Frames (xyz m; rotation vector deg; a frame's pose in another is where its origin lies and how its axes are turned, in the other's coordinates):
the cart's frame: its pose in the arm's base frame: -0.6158 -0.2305 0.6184 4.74 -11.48 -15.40
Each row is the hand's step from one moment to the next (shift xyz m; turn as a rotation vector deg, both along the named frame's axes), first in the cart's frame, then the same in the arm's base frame.
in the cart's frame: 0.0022 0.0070 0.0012 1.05 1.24 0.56
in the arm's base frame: 0.0036 0.0061 0.0023 1.19 0.88 0.88
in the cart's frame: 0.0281 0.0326 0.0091 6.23 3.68 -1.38
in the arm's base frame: 0.0330 0.0232 0.0176 7.11 1.92 0.20
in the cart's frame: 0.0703 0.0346 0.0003 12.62 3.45 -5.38
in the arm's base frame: 0.0752 0.0141 0.0171 13.91 0.18 -2.54
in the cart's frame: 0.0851 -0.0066 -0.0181 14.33 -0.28 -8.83
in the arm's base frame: 0.0824 -0.0285 -0.0026 15.29 -3.68 -6.00
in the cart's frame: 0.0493 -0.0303 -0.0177 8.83 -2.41 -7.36
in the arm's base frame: 0.0425 -0.0415 -0.0114 9.25 -4.31 -5.81
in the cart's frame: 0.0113 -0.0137 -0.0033 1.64 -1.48 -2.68
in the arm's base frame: 0.0079 -0.0161 -0.0026 1.73 -1.72 -2.47
